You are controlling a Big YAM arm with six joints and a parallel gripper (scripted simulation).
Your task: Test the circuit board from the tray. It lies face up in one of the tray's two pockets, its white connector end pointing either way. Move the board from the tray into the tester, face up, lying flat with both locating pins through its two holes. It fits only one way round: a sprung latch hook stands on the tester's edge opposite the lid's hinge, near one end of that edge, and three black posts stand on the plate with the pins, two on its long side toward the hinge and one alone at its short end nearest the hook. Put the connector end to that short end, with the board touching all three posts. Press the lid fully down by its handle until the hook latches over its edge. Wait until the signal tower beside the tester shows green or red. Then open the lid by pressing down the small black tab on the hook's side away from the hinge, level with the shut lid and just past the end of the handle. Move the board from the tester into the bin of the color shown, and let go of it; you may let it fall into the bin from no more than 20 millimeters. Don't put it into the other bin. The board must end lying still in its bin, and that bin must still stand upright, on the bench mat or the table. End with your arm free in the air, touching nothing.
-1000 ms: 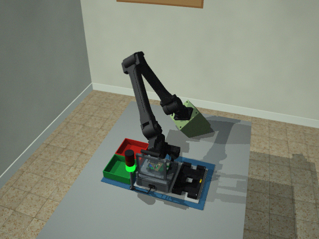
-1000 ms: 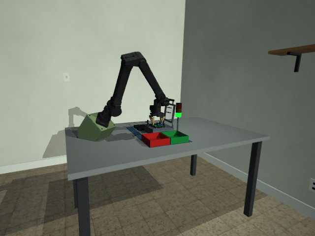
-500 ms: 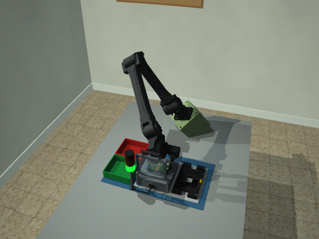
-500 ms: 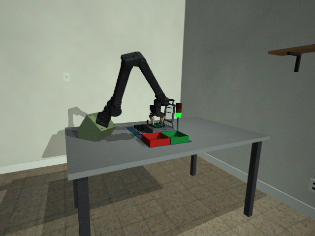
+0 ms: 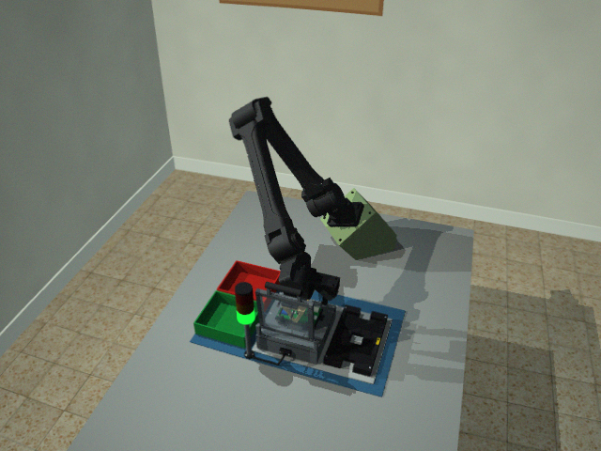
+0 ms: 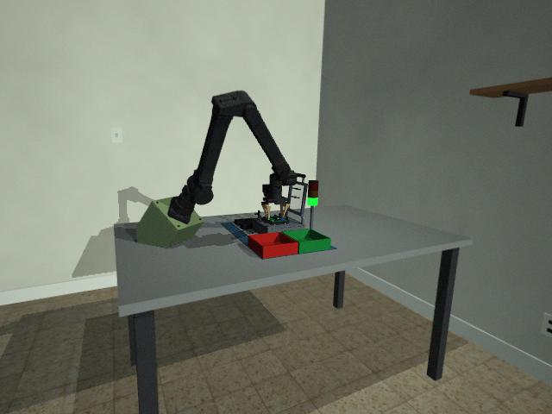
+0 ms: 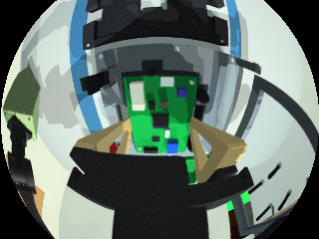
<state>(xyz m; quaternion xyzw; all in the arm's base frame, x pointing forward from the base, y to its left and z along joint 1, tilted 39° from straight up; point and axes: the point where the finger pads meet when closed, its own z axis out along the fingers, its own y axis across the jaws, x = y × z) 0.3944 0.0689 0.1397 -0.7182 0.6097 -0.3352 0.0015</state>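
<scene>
The tester plate is 1 cm ahead of my hand, 1 cm to the left of it and 1 cm below it. The rest, counted from my hand: latch hook: 6 cm behind, 6 cm to the left, 1 cm above; then green circuit board: right at my hand; then clear lid: 11 cm ahead, 11 cm above.
</scene>
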